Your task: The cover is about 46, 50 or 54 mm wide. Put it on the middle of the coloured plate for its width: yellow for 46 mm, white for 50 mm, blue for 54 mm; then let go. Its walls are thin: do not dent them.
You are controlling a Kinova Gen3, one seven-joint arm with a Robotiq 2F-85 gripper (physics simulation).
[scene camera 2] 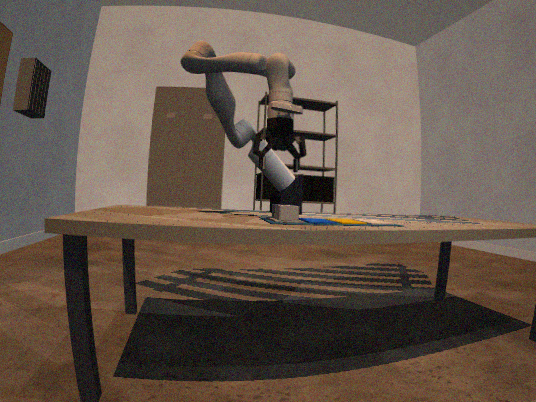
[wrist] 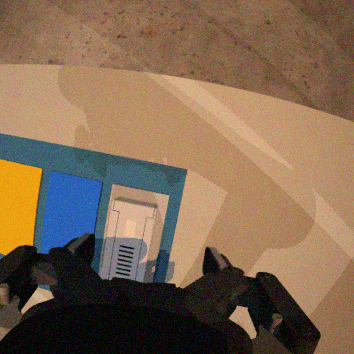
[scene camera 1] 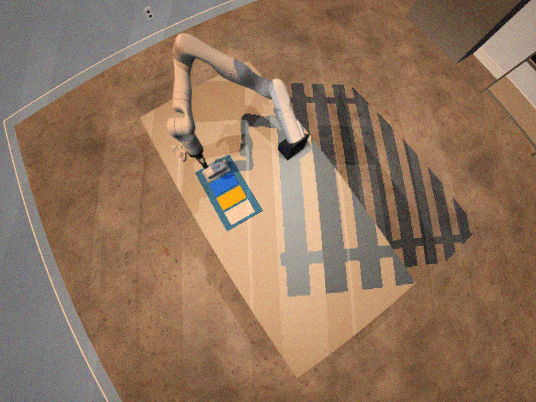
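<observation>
Looking through scene camera 2, I see my gripper (scene camera 2: 279, 171). The wrist view shows me a blue plate (wrist: 71, 206) and a grey cover (wrist: 132, 213), and there I find my gripper (wrist: 148, 252) again.
</observation>
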